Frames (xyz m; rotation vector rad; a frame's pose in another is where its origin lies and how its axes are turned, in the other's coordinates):
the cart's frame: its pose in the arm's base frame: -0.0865 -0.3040 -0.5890 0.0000 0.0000 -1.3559
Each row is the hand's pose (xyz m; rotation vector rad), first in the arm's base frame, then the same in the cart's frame.
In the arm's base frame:
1: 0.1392 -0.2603 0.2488 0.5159 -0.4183 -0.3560
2: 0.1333 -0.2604 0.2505 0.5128 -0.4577 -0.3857
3: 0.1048 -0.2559 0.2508 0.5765 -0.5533 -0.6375
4: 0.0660 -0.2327 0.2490 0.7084 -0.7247 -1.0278
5: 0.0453 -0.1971 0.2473 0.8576 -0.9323 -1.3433
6: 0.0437 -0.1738 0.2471 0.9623 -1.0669 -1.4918
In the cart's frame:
1: 0.0054 0.2298 0.8378 0.6872 -0.0023 0.9490
2: 0.0043 0.2240 0.8395 0.7077 -0.0359 0.9159
3: -0.0062 0.1972 0.8398 0.7965 -0.0694 0.6471
4: -0.0371 0.1642 0.8380 0.9600 -0.1146 0.2176
5: -0.0763 0.1516 0.8363 1.1464 -0.1723 -0.1558
6: -0.0994 0.1550 0.8361 1.2704 -0.2036 -0.3507

